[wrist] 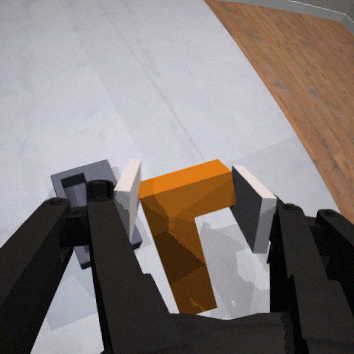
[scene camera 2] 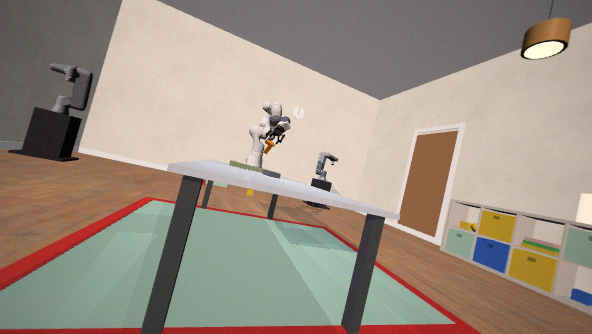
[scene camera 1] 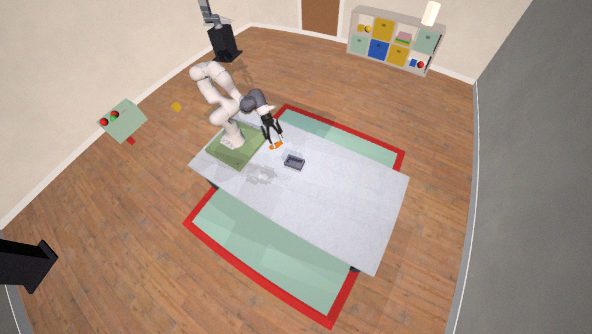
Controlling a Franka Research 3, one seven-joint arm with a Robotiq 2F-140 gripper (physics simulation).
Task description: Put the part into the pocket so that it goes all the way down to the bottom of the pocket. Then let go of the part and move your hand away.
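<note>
The part is an orange L-shaped block (scene camera 1: 275,145) (scene camera 2: 269,146) (wrist: 175,215). My gripper (scene camera 1: 274,142) (scene camera 2: 274,141) (wrist: 185,182) is shut on its short arm, with one pale pad at each end; the long arm runs back toward the palm in the wrist view. The part hangs tilted in the air above the table. The pocket is a recess in a dark grey block (scene camera 1: 294,163) (scene camera 2: 271,174) (wrist: 97,169) on the table. The block lies apart from the part, to its lower right in scene camera 1. In the wrist view it is at the left, partly hidden behind the left finger.
The pale table (scene camera 1: 345,200) (scene camera 2: 300,188) (wrist: 125,75) carries the block and a green base plate (scene camera 1: 240,162) (scene camera 2: 240,165) under the arm's foot. The table's edge and the wooden floor (wrist: 310,90) show at the right in the wrist view.
</note>
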